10 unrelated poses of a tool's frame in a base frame.
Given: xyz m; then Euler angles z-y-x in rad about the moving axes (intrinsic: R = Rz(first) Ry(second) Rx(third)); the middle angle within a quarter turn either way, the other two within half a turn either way.
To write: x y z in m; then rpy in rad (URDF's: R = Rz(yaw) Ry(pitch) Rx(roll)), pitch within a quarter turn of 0, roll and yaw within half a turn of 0. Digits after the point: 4 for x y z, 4 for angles.
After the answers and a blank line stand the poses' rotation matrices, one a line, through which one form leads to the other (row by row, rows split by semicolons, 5 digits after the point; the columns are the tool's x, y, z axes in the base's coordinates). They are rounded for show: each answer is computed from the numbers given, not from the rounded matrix.
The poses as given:
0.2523, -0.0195, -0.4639, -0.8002, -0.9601, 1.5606
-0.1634, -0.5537, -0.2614, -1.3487, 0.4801, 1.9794
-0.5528, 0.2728, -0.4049, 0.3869, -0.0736, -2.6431
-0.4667, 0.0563, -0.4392, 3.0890, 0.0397, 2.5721
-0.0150, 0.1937, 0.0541, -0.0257, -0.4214, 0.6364
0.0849, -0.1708, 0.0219, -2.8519, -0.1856, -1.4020
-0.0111, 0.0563, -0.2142, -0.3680, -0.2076, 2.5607
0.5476, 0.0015, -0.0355, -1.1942, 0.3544, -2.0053
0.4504, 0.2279, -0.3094, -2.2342, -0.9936, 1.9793
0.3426, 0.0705, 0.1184, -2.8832, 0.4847, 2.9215
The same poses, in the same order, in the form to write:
0.2523, -0.0195, -0.4639, 1.5606, -0.9601, -0.8002
-0.1634, -0.5537, -0.2614, 1.9794, 0.4801, -1.3487
-0.5528, 0.2728, -0.4049, -2.6431, -0.0736, 0.3869
-0.4667, 0.0563, -0.4392, 2.5721, 0.0397, 3.0890
-0.0150, 0.1937, 0.0541, 0.6364, -0.4214, -0.0257
0.0849, -0.1708, 0.0219, -1.4020, -0.1856, -2.8519
-0.0111, 0.0563, -0.2142, 2.5607, -0.2076, -0.3680
0.5476, 0.0015, -0.0355, -2.0053, 0.3544, -1.1942
0.4504, 0.2279, -0.3094, 1.9793, -0.9936, -2.2342
0.3426, 0.0705, 0.1184, 2.9215, 0.4847, -2.8832

0.39944 -0.56331 -0.72328; -0.41144 0.59488 -0.69053; 0.81925 0.57341 0.00585
0.19537 -0.29421 -0.93556; -0.86516 -0.50096 -0.02314; -0.46187 0.81393 -0.35241
0.92358 0.36396 -0.12059; 0.37630 -0.80012 0.46713; 0.07353 -0.47681 -0.87593
-0.99783 0.02290 0.06172; 0.05253 0.84214 0.53670; -0.03969 0.53878 -0.84151
0.91222 -0.22235 -0.34413; -0.02345 0.81022 -0.58565; 0.40904 0.54231 0.73388
-0.94187 -0.12634 0.31131; -0.28075 -0.21296 -0.93586; 0.18454 -0.96886 0.16511
0.91301 -0.40628 -0.03665; -0.35203 -0.73931 -0.57402; 0.20611 0.53699 -0.81802
0.34490 -0.50722 0.78979; -0.87213 0.13791 0.46943; -0.34703 -0.85071 -0.39480
-0.33603 0.16059 -0.92806; -0.42994 0.85055 0.30285; 0.83800 0.50078 -0.21676
-0.85544 -0.34771 0.38382; -0.22609 0.91749 0.32726; -0.46594 0.19317 -0.86347

